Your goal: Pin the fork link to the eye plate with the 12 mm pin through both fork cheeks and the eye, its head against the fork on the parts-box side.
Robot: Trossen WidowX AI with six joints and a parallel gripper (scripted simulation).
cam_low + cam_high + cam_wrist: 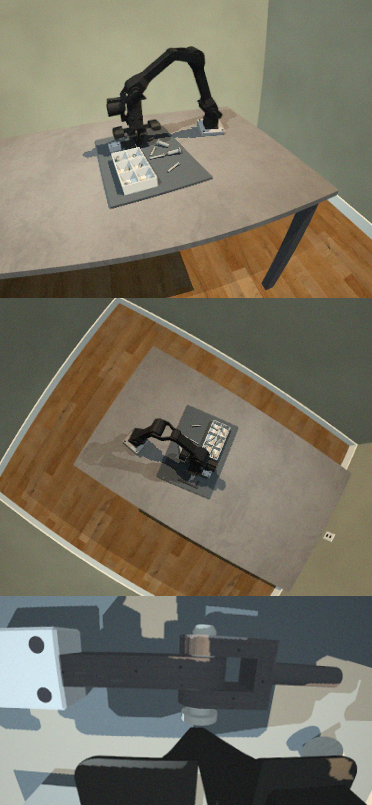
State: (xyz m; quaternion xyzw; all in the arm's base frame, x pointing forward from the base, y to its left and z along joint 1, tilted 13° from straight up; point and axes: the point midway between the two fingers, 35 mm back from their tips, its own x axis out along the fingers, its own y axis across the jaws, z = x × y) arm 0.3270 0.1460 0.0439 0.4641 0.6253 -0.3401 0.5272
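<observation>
Right now the eye plate is 3 cm to the right of my hand, 3 cm below it and 3 cm ahead of it. Also, from my hand: dark bar: 11 cm to the right, 8 cm ahead, 3 cm below; pale block: 10 cm ahead, 2 cm below, 1 cm to the right; dark mat: 6 cm to the left, 4 cm below, 2 cm behind.
</observation>
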